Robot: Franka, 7 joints.
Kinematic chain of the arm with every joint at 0, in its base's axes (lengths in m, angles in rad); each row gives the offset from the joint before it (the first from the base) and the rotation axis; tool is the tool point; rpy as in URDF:
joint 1: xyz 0 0 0.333 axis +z
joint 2: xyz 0 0 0 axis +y
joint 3: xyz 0 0 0.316 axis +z
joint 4: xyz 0.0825 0 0 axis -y
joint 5: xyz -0.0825 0 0.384 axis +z
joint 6: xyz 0 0 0 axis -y
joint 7: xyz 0.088 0 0 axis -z
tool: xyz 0 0 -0.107 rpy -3.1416 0 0
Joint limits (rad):
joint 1: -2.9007..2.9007
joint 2: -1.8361..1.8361
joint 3: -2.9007..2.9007
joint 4: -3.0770..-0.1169
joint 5: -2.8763..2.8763
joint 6: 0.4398..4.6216
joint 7: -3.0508..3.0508
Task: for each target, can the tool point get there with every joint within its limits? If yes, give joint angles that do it. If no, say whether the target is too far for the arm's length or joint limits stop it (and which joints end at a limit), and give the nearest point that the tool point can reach.
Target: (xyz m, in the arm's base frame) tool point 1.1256 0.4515 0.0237
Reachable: no: too far | nearest point 0.7715 0.3095 0.1210 | short by 0.394 m
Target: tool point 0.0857 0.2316 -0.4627
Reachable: no: joint limits stop it (at a limit: joint 2) | nearest point 0.0877 0.2371 -0.3599 | short by 0.103 m
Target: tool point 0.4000 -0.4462 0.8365
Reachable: yes | joints -0.1872 1.1723 -2.0065 -1.1332 1.0986 3.3929 1.3350
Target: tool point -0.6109 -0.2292 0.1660
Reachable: yes | joints 2.3995 1.4961 1.2267 -1.8329 -0.7092 2.6624 -0.3498
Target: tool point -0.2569 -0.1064 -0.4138
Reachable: no: joint limits stop it (at a limit: joint 2) | nearest point -0.2573 -0.1066 -0.3607 | short by 0.053 m
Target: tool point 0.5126 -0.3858 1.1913
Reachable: no: too far | nearest point 0.4104 -0.3089 1.0201 | short by 0.214 m
